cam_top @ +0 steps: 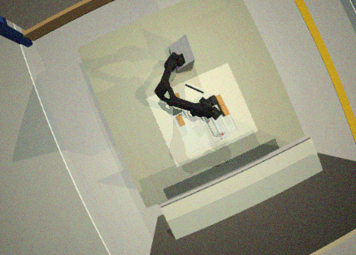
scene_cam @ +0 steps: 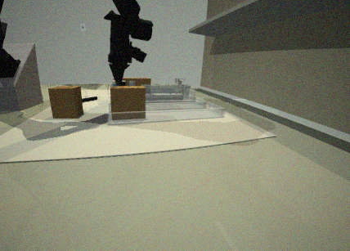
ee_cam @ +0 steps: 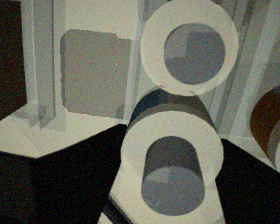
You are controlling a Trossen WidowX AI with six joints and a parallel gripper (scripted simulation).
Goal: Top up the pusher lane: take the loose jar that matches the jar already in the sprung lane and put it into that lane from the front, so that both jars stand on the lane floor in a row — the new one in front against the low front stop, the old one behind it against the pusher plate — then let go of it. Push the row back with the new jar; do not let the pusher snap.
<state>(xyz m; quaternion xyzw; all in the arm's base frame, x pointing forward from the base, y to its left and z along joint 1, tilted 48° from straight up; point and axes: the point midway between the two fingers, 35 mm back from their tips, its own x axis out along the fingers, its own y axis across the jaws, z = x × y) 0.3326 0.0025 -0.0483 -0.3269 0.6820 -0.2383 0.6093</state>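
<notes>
My gripper tip is 150 mm short of the pusher lane, 40 mm to the right of it and 40 mm above it. From my gripper tip the other things lie so: shelf wall 610 mm ahead, 40 mm to the left, 340 mm above.
</notes>
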